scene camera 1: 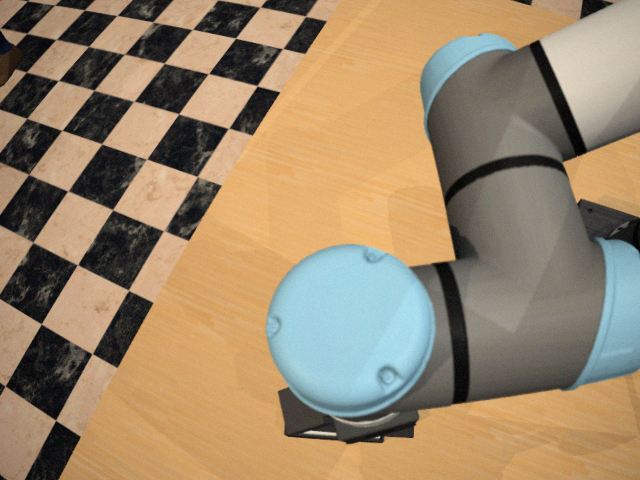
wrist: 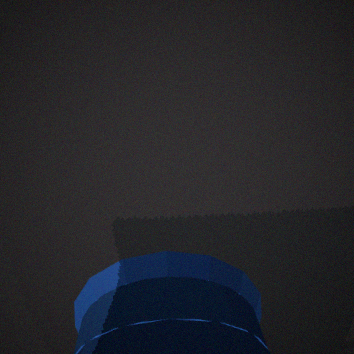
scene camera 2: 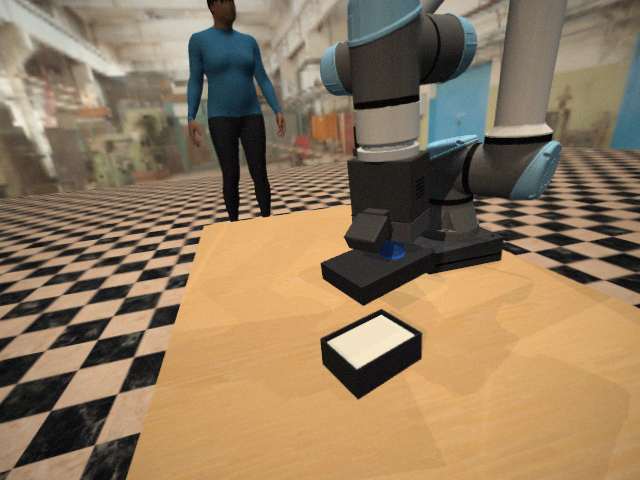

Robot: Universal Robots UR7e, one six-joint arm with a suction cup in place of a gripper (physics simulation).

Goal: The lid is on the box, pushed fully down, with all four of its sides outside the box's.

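Places are measured from the arm's base along level axes (x left, y back, z up), in centimetres.
Pixels of known places: hand at its tool point: (wrist: 166, 278) (scene camera 2: 392, 261); arm's base at its link origin: (scene camera 2: 446, 229).
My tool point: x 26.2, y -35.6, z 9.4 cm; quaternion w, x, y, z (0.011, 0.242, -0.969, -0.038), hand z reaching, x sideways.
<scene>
For each thing: its middle in the pictures, then the offset to it from my tool point. Level surfaces: height alone.
- box at the middle of its body: (scene camera 1: 336, 406) (scene camera 2: 371, 348) dx +0.4, dy -4.2, dz -13.2 cm
- lid at the middle of its body: (wrist: 236, 205) (scene camera 2: 377, 265) dx -0.4, dy -2.2, dz -0.2 cm
- wooden table at its surface level: dz -15.5 cm
The box (scene camera 2: 388, 365) (scene camera 1: 317, 434) is a black open-topped tray shape with a cream inside, standing on the table. In scene camera 1 it is mostly hidden under the arm and lid. The lid (scene camera 2: 372, 273) (wrist: 175, 125) (scene camera 1: 301, 413) is a dark flat slab hanging above the box, apart from it, with a visible gap in scene camera 2. It looks about level, its sides roughly in line with the box's. My gripper's blue suction cup (scene camera 2: 391, 251) (wrist: 167, 305) is on the lid's top and holds it. The cup is hidden in scene camera 1.
The wooden table (scene camera 1: 196, 361) (scene camera 2: 248, 413) bears the box and the arm's dark base plate (scene camera 2: 465, 253) (scene camera 1: 602, 217) behind the lid. The table's left edge borders a checkered floor. A person (scene camera 2: 230, 77) in a blue top stands beyond the table.
</scene>
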